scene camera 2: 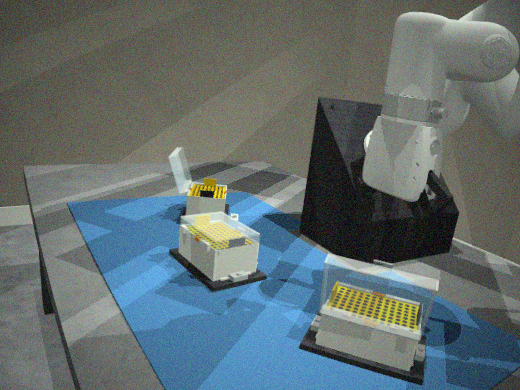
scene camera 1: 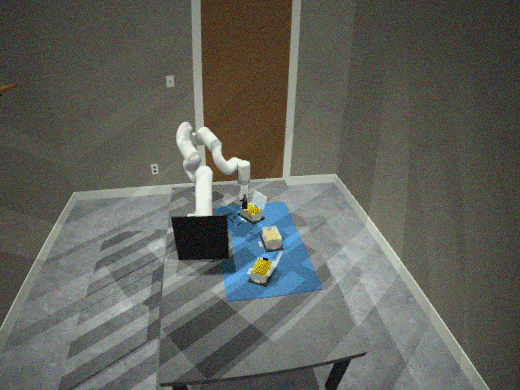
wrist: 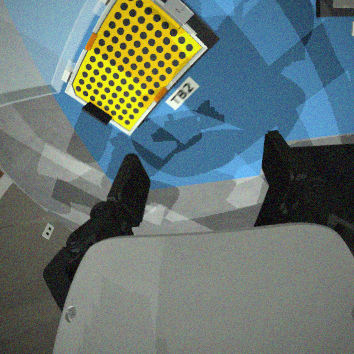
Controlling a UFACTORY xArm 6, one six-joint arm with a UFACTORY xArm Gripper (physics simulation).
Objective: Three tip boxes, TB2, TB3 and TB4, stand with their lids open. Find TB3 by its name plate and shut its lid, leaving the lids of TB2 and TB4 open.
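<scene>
The box with its plate reading TB2 is the white box with a yellow rack at the door end of the mat; its clear lid stands open. The middle box has its clear lid down over its rack; its plate is not legible. The third box has its lid standing open; its plate is not legible either. My gripper is open and empty, above the base side of TB2.
A blue mat lies under the boxes on the grey table. The black arm base stands beside the mat. Part of a dark box base shows at the wrist view's top right corner.
</scene>
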